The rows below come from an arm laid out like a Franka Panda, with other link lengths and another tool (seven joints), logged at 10 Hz.
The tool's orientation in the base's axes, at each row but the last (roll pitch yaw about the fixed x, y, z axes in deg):
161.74, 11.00, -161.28
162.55, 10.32, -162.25
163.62, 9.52, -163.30
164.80, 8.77, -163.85
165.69, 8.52, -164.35
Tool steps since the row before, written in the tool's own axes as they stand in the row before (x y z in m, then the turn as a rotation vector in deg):
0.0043, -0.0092, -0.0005, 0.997, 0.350, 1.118
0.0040, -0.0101, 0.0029, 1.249, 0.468, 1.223
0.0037, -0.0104, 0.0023, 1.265, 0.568, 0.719
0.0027, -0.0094, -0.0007, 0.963, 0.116, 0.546
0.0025, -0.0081, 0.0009, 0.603, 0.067, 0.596
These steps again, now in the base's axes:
-0.0007, -0.0096, -0.0032, -0.974, 0.391, -1.125
-0.0001, -0.0092, -0.0064, -1.243, 0.456, -1.234
0.0000, -0.0097, -0.0057, -1.326, 0.383, -0.732
0.0003, -0.0096, -0.0022, -0.912, 0.001, -0.638
0.0001, -0.0079, -0.0032, -0.551, 0.066, -0.644

